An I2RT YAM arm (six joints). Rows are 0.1 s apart.
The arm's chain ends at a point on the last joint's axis. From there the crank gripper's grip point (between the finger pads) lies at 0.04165 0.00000 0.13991 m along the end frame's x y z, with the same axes.
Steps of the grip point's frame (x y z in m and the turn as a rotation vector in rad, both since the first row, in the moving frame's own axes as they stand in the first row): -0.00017 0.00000 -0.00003 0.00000 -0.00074 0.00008; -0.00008 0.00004 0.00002 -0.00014 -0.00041 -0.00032; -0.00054 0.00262 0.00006 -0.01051 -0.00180 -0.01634; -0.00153 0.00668 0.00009 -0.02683 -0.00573 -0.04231; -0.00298 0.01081 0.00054 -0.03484 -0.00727 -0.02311; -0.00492 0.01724 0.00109 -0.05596 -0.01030 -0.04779; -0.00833 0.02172 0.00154 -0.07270 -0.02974 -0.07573
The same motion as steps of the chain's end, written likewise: -0.00007 0.00000 -0.00006 0.00000 -0.00074 0.00008; -0.00002 0.00003 0.00000 -0.00014 -0.00041 -0.00032; -0.00029 0.00183 -0.00001 -0.01051 -0.00180 -0.01634; -0.00077 0.00467 -0.00012 -0.02683 -0.00573 -0.04231; -0.00201 0.00688 0.00031 -0.03484 -0.00727 -0.02311; -0.00362 0.01136 0.00083 -0.05596 -0.01030 -0.04779; -0.00442 0.01451 0.00062 -0.07270 -0.02974 -0.07573
